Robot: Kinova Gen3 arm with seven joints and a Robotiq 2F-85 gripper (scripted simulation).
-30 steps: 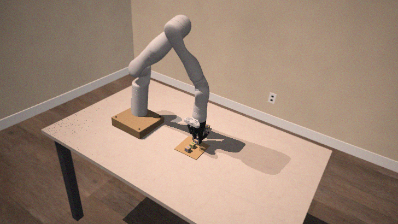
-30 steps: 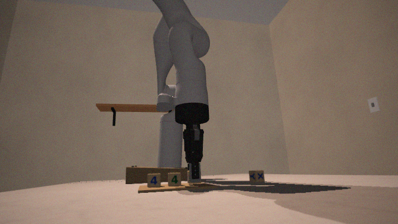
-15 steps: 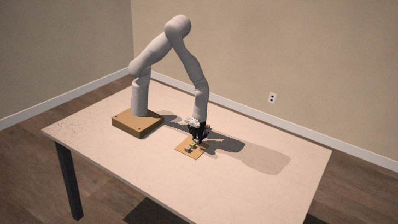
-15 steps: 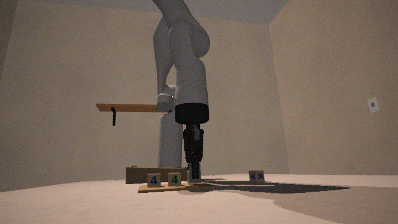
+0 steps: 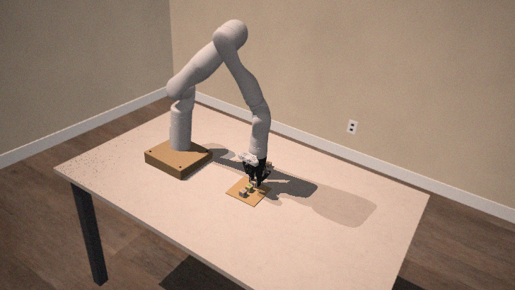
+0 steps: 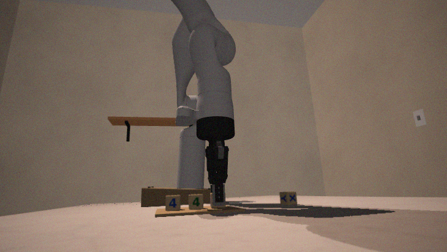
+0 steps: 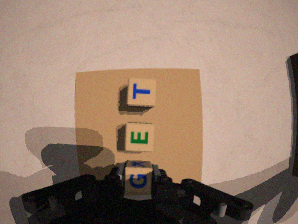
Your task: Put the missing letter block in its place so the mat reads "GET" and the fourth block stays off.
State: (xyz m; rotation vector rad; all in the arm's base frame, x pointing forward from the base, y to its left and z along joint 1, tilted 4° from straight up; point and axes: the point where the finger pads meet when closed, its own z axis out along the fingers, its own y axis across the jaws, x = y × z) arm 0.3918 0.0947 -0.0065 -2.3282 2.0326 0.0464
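Now: the letter block 10 mm below my hand. From my hand the other things lie so: mat 40 mm to the right, 20 mm below, 10 mm ahead.
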